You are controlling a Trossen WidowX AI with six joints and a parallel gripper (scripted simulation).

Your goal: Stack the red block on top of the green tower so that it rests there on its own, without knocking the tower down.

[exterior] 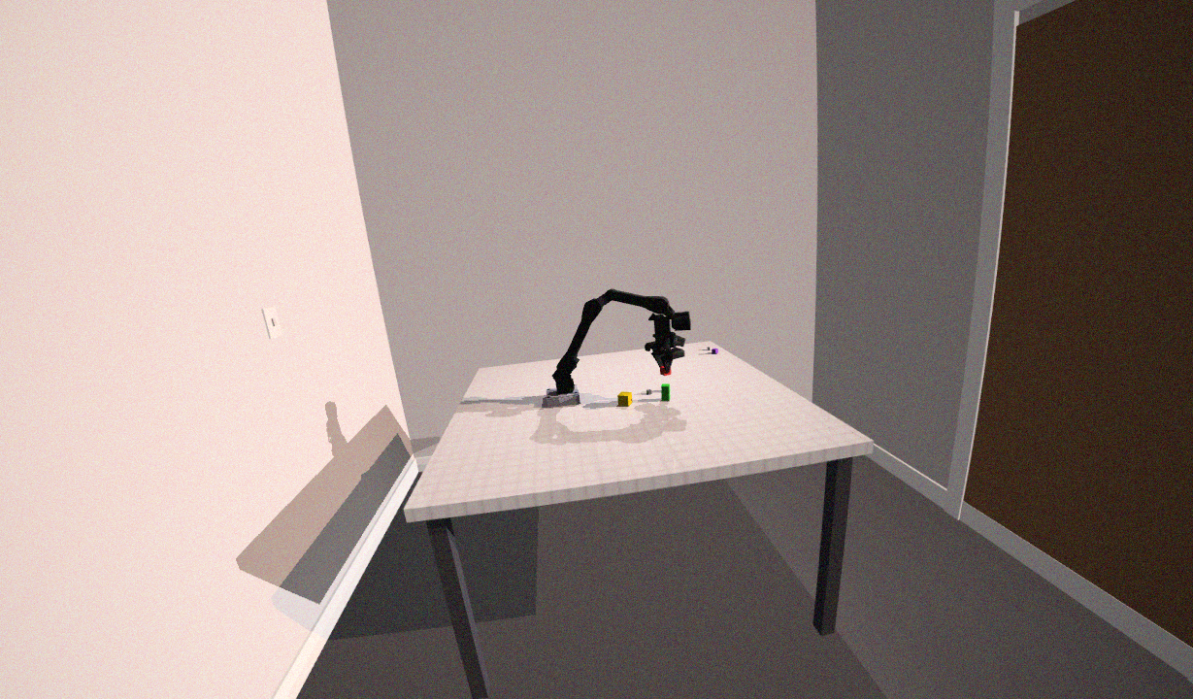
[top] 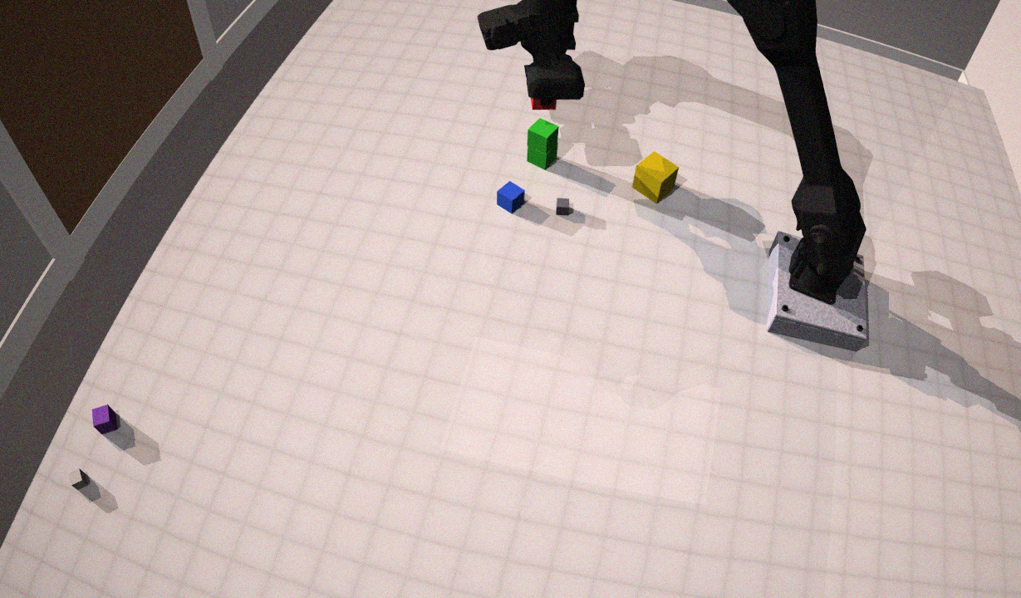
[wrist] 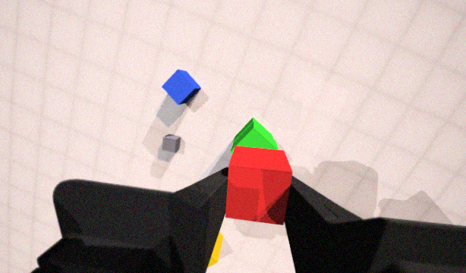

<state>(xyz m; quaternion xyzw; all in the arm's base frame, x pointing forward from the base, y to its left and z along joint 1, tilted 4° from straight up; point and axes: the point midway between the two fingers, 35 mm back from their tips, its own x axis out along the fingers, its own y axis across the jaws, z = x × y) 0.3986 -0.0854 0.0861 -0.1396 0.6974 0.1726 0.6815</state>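
Now: the blue block 10 mm ahead of my gripper tip, 90 mm to the left of it and 100 mm below it. Round my gripper tip: yellow block (160 mm behind, 10 mm to the right, 90 mm below); red block (10 mm above); small dark cube (60 mm behind, 80 mm to the left, 100 mm below).
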